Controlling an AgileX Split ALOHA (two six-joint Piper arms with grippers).
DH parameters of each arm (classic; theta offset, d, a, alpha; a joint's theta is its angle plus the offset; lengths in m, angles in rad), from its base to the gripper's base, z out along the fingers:
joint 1: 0 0.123 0 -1.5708
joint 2: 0.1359 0 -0.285 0
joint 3: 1.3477 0 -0.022 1.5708
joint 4: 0 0.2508 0 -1.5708
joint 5: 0 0 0.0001 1.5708
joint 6: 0 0.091 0 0
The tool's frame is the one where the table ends.
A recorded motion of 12 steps. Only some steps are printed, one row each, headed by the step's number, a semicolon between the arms.
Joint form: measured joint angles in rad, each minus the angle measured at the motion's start. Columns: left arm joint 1, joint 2, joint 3, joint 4, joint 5, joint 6; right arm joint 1, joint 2, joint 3, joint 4, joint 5, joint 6.
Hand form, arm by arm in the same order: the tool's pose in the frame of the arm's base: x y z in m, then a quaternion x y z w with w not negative. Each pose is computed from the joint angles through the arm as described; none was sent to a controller.
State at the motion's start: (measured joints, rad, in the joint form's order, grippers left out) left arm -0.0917 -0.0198 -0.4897 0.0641 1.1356 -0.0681; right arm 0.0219 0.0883 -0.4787 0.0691 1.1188 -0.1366
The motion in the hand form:
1: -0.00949 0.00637 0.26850 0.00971 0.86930 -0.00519 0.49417; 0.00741 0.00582 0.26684 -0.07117 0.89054 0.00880 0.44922
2: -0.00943 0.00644 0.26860 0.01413 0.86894 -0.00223 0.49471; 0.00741 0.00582 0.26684 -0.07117 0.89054 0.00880 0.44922
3: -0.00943 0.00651 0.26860 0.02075 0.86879 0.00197 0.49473; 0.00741 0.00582 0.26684 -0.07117 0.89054 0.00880 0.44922
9: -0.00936 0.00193 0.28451 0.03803 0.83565 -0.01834 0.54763; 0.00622 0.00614 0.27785 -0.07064 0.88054 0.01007 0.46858
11: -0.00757 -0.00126 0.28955 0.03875 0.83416 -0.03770 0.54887; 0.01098 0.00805 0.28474 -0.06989 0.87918 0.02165 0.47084
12: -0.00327 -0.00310 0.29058 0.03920 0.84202 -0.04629 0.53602; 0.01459 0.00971 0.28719 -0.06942 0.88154 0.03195 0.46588
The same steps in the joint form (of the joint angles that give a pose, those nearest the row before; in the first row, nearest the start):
1: 0.0000 0.0000 0.0000 0.0023 0.0000 0.0049; 0.0000 0.0000 0.0000 0.0000 0.0000 0.0000
2: 0.0000 0.0000 0.0000 0.0032 -0.0012 0.0151; 0.0000 0.0000 0.0000 0.0000 0.0000 0.0000
3: 0.0000 0.0000 0.0000 0.0041 -0.0011 0.0304; 0.0000 0.0000 0.0000 0.0000 0.0000 0.0000
9: 0.0000 0.0000 -0.0302 -0.0505 -0.0977 0.0681; -0.0001 0.0066 -0.0348 0.0048 -0.0152 -0.0001
11: 0.0000 0.0210 -0.0442 -0.0891 -0.1098 0.0681; 0.0001 0.0419 -0.0543 0.0281 -0.0351 0.0001
12: 0.0000 0.0513 -0.0481 -0.1075 -0.1068 0.0682; 0.0000 0.0670 -0.0620 0.0482 -0.0406 0.0000

